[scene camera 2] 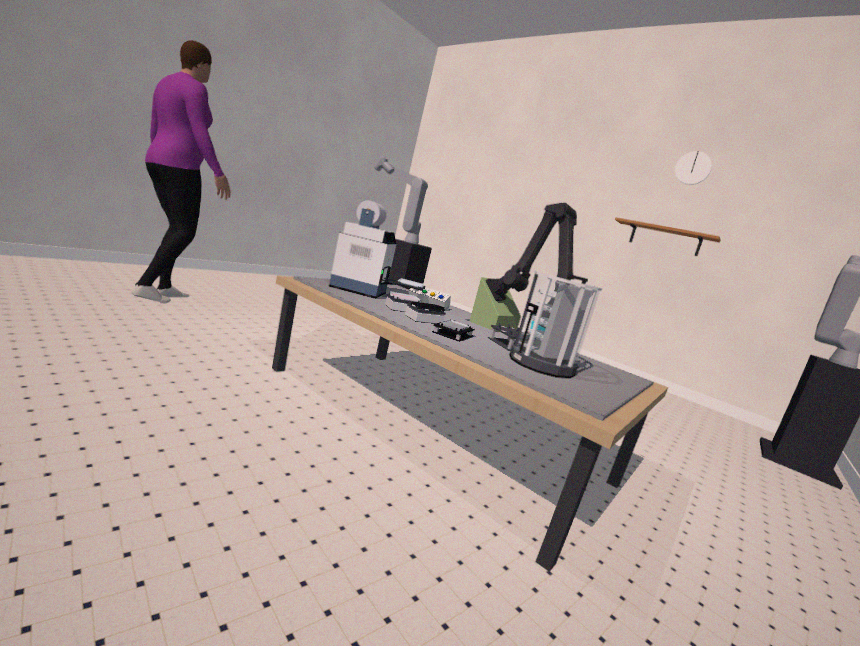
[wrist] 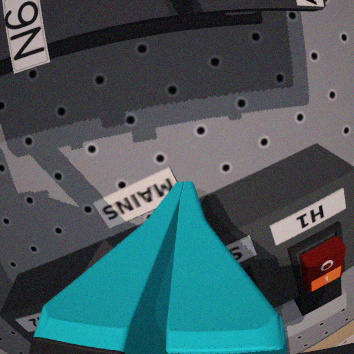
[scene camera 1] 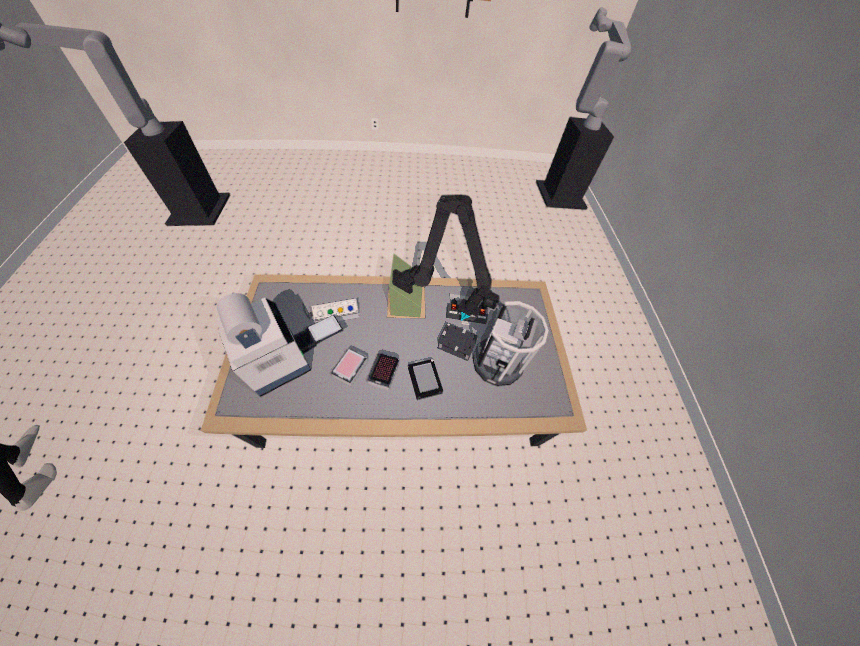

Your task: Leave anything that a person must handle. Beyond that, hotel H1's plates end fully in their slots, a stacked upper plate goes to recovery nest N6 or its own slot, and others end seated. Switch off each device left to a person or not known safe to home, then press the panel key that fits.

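Seen in the pictures: gripper, fingertip midpoint: (wrist: 185,192) (scene camera 1: 461,320); arm's base at its link origin: (scene camera 2: 494,290) (scene camera 1: 401,282).
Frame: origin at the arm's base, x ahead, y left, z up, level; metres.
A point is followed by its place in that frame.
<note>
My gripper (wrist: 185,192) @(x 0.127, y 0.305, z -0.139 m) (scene camera 1: 464,317) @(x 0.127, y 0.305, z -0.139 m) is shut and empty, low over the MAINS switch strip (wrist: 300,175) @(x 0.093, y 0.257, z -0.151 m). Its teal fingers hide the middle switches; whether they touch one cannot be told. The H1 switch (wrist: 322,265) @(x 0.061, y 0.272, z -0.123 m) shows a red face marked O and an orange part marked I. Recovery nest N6 (wrist: 95,25) @(x 0.195, y 0.291, z -0.115 m) (scene camera 1: 456,340) @(x 0.261, y 0.264, z -0.115 m) is partly in the wrist view. The plate hotel (scene camera 1: 497,381) @(x 0.467, y 0.440, z -0.136 m) (scene camera 2: 542,365) @(x 0.466, y 0.517, z -0.146 m) stands beside it; its slots are too small to read. A pink-topped plate (scene camera 1: 349,364) @(x 0.389, y -0.231, z -0.110 m) and a dark red plate (scene camera 1: 383,368) @(x 0.409, y -0.079, z -0.109 m) lie mid-table. The key panel (scene camera 1: 335,309) @(x 0.088, y -0.329, z -0.110 m) (scene camera 2: 432,297) @(x 0.105, y -0.290, z -0.124 m) has coloured keys.
A white device with a roll (scene camera 1: 267,361) @(x 0.455, y -0.525, z 0.052 m) (scene camera 2: 361,257) @(x 0.448, y -0.512, z 0.006 m) stands at the table's left, a light plate (scene camera 1: 325,328) @(x 0.229, y -0.350, z -0.063 m) on its tray side. A black frame nest (scene camera 1: 413,378) @(x 0.445, y 0.056, z -0.140 m) lies near the front. A green wedge (scene camera 1: 406,303) @(x 0.073, y 0.024, z -0.075 m) (scene camera 2: 488,309) @(x 0.075, y 0.035, z -0.089 m) is under the arm's base. A person (scene camera 2: 177,125) is beyond the table.
</note>
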